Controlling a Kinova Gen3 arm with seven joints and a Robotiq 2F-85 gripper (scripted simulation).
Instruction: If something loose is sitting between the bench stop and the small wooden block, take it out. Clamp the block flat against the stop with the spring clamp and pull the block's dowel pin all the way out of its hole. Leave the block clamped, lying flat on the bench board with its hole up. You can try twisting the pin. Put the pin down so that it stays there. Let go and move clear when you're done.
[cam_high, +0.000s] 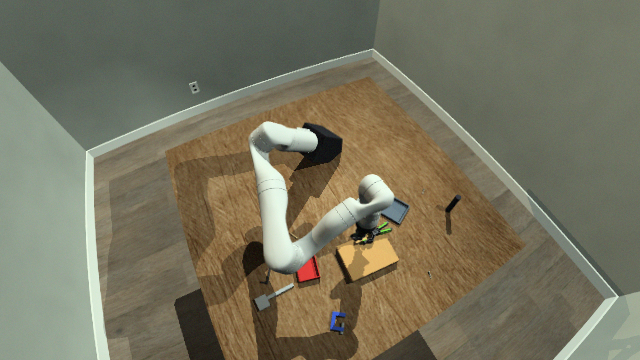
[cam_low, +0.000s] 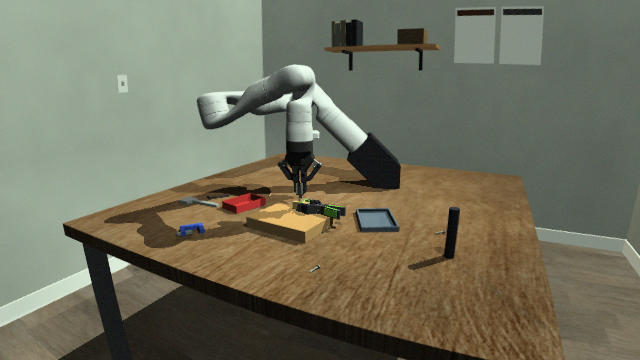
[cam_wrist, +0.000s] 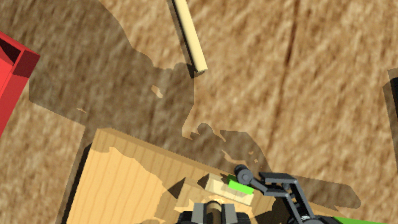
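The dowel pin lies 2 cm below my hand. From my hand the other things lie so: thin pale stick 12 cm behind, 9 cm below, 5 cm to the right; then small wooden block 5 cm below; then tan bench board 7 cm below, 6 cm ahead.
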